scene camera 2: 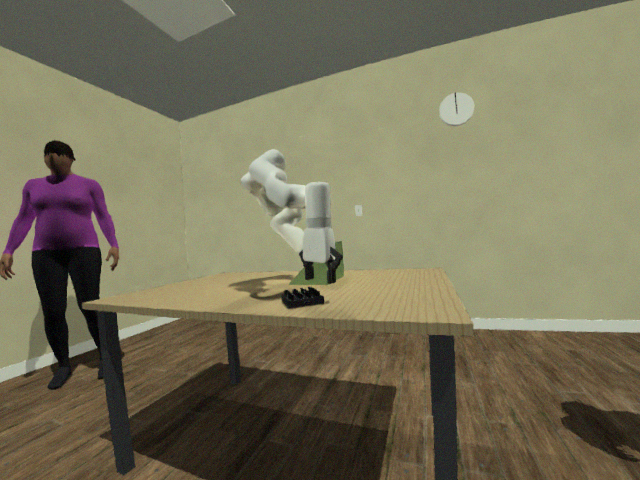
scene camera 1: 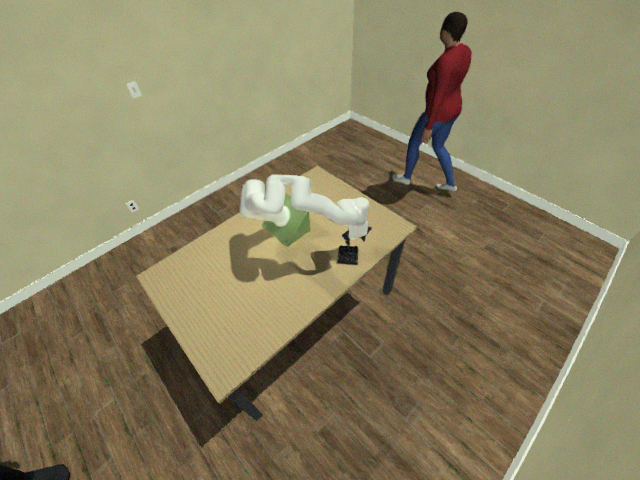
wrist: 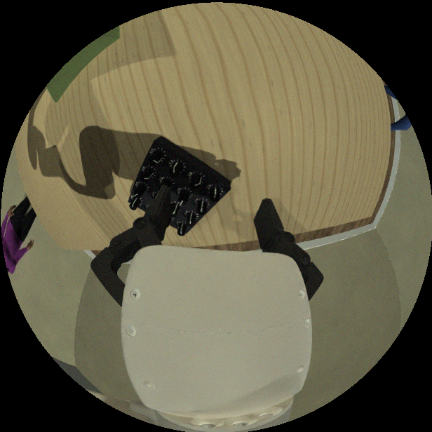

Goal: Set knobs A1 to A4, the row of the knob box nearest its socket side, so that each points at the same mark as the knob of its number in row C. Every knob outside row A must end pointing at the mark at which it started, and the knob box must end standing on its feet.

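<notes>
The black knob box stands upright on the table near its edge. Its top carries rows of black round knobs with white pointer lines and white marks around them. In the wrist view the box is turned at an angle, left of the middle. The row letters and the socket are too small to make out. My gripper is open and empty, above the table and apart from the box. In the wrist view its left finger covers some knobs at the box's lower part, and its right finger is beyond the box's right side.
The wooden table bears the arm. A green angular block stands by the arm's base. The arm's shadow falls across the table beside the box. A person in red and a person in purple stand off the table.
</notes>
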